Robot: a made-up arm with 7 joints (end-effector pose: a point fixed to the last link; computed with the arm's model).
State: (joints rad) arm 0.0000 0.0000 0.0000 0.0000 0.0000 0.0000 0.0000
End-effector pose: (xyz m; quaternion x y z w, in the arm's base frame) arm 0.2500 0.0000 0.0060 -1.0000 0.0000 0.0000 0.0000
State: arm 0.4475 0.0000 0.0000 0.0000 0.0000 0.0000 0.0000
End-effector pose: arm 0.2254 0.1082 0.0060 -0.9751 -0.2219 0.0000 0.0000
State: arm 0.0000 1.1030 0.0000 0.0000 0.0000 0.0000 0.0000
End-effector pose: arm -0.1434 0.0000 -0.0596 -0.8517 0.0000 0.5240 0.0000
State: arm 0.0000 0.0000 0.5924 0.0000 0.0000 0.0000 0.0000
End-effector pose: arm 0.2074 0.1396 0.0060 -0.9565 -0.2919 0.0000 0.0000
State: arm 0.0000 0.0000 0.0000 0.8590 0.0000 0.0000 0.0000
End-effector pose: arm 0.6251 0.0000 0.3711 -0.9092 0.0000 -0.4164 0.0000
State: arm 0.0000 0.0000 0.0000 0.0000 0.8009 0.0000 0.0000
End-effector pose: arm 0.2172 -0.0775 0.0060 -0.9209 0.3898 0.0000 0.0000
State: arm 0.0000 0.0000 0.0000 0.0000 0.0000 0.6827 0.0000
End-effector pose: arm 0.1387 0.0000 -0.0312 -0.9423 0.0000 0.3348 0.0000
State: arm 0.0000 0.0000 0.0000 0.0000 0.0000 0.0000 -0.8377
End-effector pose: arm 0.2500 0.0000 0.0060 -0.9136 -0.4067 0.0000 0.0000
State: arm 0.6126 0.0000 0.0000 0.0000 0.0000 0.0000 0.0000
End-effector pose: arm 0.2045 0.1438 0.0060 -0.9535 -0.3015 0.0000 0.0000
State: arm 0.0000 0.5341 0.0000 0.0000 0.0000 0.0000 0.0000
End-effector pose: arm 0.0691 0.0000 -0.0813 -0.9646 0.0000 0.2639 0.0000
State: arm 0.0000 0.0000 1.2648 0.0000 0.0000 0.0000 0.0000
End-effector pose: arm 0.0753 0.2384 0.0060 -0.8066 -0.5911 0.0000 0.0000
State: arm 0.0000 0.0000 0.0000 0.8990 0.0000 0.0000 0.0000
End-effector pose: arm 0.6337 0.0000 0.3947 -0.9007 0.0000 -0.4345 0.0000
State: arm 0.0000 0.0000 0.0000 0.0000 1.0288 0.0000 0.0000
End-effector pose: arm 0.1977 -0.0925 0.0060 -0.8706 0.4920 0.0000 0.0000
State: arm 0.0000 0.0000 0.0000 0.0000 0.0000 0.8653 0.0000
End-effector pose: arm 0.1070 0.0000 -0.0277 -0.9079 0.0000 0.4193 0.0000
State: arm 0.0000 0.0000 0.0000 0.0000 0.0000 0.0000 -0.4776
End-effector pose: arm 0.2500 0.0000 0.0060 -0.9716 -0.2365 0.0000 0.0000
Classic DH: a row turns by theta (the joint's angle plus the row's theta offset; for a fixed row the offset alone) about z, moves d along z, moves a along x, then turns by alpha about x. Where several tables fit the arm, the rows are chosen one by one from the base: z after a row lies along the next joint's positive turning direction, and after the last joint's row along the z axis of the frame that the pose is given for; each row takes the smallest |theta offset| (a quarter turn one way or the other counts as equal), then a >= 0, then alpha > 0; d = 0 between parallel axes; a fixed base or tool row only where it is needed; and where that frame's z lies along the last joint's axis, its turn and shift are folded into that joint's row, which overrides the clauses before.
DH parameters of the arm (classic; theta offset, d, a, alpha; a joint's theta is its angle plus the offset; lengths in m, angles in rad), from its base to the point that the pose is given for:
joint 1: 0 0.293 0 -1.5708
joint 2: 0 0 0 1.5708
joint 3: 0 0.305 0.039 1.5708
joint 4: 0 0 0.103 1.5708
joint 5: 0 0.454 0 1.5708
joint 6: 0 0 0.108 -1.5708
joint 7: 0 0.138 0 0

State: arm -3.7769 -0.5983 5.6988 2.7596 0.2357 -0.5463 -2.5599
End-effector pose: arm 0.4354 -0.2897 1.0037 0.3554 -0.1500 0.9023 0.1925
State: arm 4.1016 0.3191 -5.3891 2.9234 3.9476 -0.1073 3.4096
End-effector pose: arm -0.0312 -0.3399 1.1165 0.0133 -0.2557 0.9636 0.0771
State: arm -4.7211 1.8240 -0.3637 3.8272 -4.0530 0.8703 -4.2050
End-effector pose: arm -0.1810 0.7927 0.5159 -0.4938 0.1922 0.8481 0.0038
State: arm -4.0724 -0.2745 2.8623 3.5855 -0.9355 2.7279 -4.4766
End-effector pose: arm -0.0560 -0.0645 0.9477 0.3794 0.8786 -0.2900 0.0022
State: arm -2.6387 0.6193 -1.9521 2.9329 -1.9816 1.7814 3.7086
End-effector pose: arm -0.3127 -0.2475 1.0671 0.3359 0.4919 0.1884 0.7809
